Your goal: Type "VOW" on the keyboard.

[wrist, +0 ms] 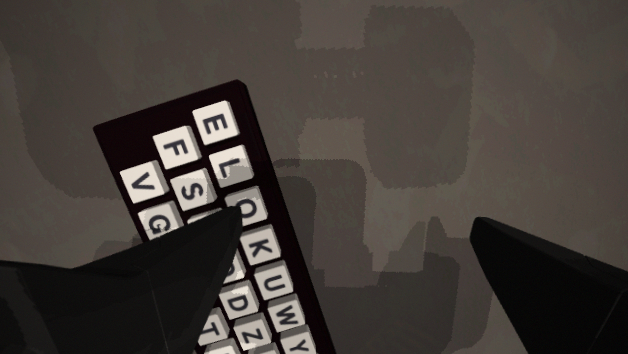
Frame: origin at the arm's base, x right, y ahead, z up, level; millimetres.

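Seen in the pictures: gripper, fingertip midpoint: (pixel 356 223).
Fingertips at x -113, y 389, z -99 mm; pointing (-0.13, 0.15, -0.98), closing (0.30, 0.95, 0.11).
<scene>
Offsets run from my fingertips to a thing's top centre. "spot": to the spot under its first point. Level surfaces: height alone.
A dark keyboard @(spot: dx -57, dy -81, dz -14 mm) (pixel 118 133) with white letter keys lies slanted through the left and lower middle of the wrist view. The V key @(dx -36, dy -76, dz -9 mm) (pixel 143 182) is near its upper left end. The O key @(dx -15, dy -41, dz -9 mm) (pixel 248 205) is in the row along the right edge, and the W key @(dx +38, dy -39, dz -9 mm) (pixel 286 314) is farther down that row. My gripper (pixel 356 223) is open and empty. Its left fingertip overlaps the lower left corner of the O key in the view; whether it touches the key cannot be told. The left finger hides several keys in the keyboard's middle. The right finger is over the table, right of the keyboard.
The E key @(dx -50, dy -41, dz -9 mm) (pixel 215 123) and L key @(dx -33, dy -41, dz -9 mm) (pixel 231 165) sit above O, and the K key @(dx +2, dy -40, dz -9 mm) (pixel 260 245) and U key @(dx +20, dy -40, dz -9 mm) (pixel 273 281) lie between O and W. The F key @(dx -46, dy -59, dz -9 mm) (pixel 176 147) and S key @(dx -28, dy -58, dz -9 mm) (pixel 192 190) are near V. Arm shadows cross the grey-brown table @(dz -27 mm) (pixel 540 100).
</scene>
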